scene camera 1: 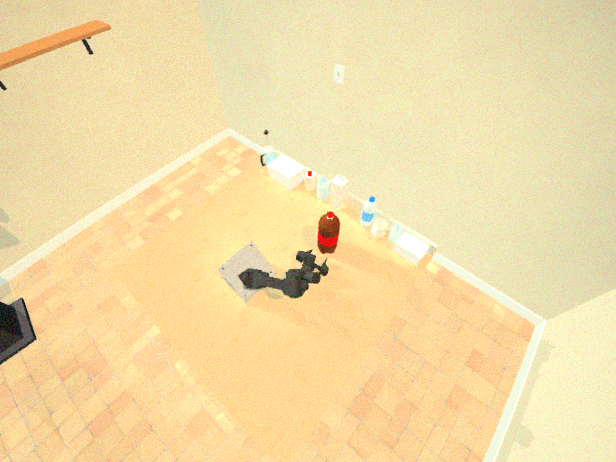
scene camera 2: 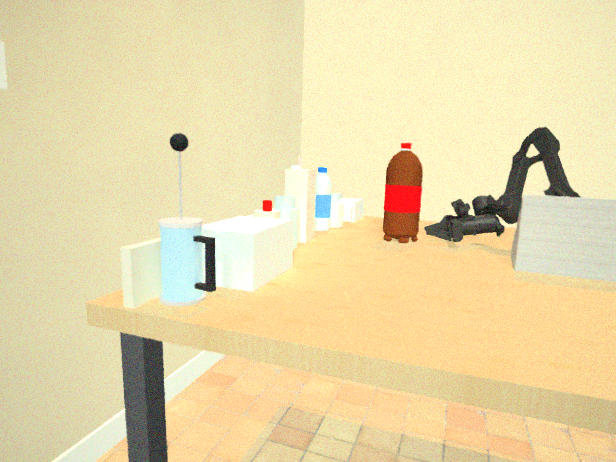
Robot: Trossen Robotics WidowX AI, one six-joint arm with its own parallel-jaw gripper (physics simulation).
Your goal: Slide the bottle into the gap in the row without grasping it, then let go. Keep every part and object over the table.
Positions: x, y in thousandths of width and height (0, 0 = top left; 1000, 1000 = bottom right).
white box: scene camera 1 462, 371; scene camera 2 407, 544
brown bottle: scene camera 1 535, 488; scene camera 2 657, 378
